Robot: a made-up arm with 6 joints.
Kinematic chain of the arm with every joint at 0, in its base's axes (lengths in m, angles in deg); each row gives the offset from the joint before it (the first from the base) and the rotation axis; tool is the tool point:
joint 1: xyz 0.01 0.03 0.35 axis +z
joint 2: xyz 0 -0.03 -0.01 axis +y
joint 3: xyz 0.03 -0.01 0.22 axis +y
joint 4: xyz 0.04 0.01 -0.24 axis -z
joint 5: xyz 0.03 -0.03 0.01 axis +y
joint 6: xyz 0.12 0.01 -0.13 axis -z
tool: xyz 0.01 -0.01 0
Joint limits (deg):
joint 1: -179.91..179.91
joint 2: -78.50..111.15
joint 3: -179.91..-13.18
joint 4: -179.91..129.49
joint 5: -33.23..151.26
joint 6: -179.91..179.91
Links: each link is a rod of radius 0.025 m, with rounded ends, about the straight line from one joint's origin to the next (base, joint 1, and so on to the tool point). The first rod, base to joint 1, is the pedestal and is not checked.
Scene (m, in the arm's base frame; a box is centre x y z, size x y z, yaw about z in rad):
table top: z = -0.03
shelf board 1: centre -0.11 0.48 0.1 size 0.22 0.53 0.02 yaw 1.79
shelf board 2: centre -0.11 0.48 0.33 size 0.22 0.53 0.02 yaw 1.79
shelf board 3: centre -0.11 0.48 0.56 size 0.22 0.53 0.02 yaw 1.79
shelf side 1: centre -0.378 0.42 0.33 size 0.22 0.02 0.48 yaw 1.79
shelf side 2: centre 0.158 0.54 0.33 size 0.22 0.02 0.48 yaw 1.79
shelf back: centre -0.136 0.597 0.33 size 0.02 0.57 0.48 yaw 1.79
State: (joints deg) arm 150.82 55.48 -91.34 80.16 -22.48 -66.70
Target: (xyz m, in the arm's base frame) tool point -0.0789 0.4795 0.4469
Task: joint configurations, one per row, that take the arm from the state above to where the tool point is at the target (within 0.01 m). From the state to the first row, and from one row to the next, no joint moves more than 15 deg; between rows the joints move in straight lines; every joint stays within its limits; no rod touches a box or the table.
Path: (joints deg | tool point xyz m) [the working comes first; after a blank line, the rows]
Joints at the target: 133.22 27.73 -91.92 84.25 -33.23 -66.26
Straight joint move there: touches shelf board 2.

1: 159.97 49.08 -82.51 92.46 -26.06 -66.10 | -0.2458 0.3744 0.2298
2: 169.12 42.67 -73.68 104.75 -29.65 -65.50 | -0.2314 0.3099 0.2295
3: 178.26 36.27 -64.84 117.05 -33.23 -64.90 | -0.2031 0.2491 0.2327
4: 173.79 22.91 -62.97 119.13 -33.23 -64.19 | -0.1915 0.2616 0.2781
5: 169.31 9.54 -61.09 121.20 -33.23 -63.47 | -0.1704 0.2717 0.3214
6: 164.83 -3.82 -59.21 123.27 -33.23 -62.76 | -0.1417 0.2777 0.3609
7: 160.35 -17.18 -57.34 125.34 -33.23 -62.05 | -0.1073 0.2784 0.3956
8: 155.88 -30.55 -55.46 127.42 -33.23 -61.34 | -0.0694 0.2731 0.4243
9: 151.40 -43.91 -53.58 129.49 -33.23 -60.62 | -0.0304 0.2617 0.4469
10: 147.76 -29.58 -61.25 120.44 -33.23 -61.75 | -0.0362 0.3021 0.4684
11: 144.13 -15.25 -68.92 111.39 -33.23 -62.88 | -0.0460 0.3451 0.4812
12: 140.49 -0.92 -76.58 102.34 -33.23 -64.01 | -0.0578 0.3900 0.4829
13: 136.86 13.40 -84.25 93.30 -33.23 -65.14 | -0.0695 0.4355 0.4718
14: 133.22 27.73 -91.92 84.25 -33.23 -66.26 | -0.0789 0.4795 0.4469

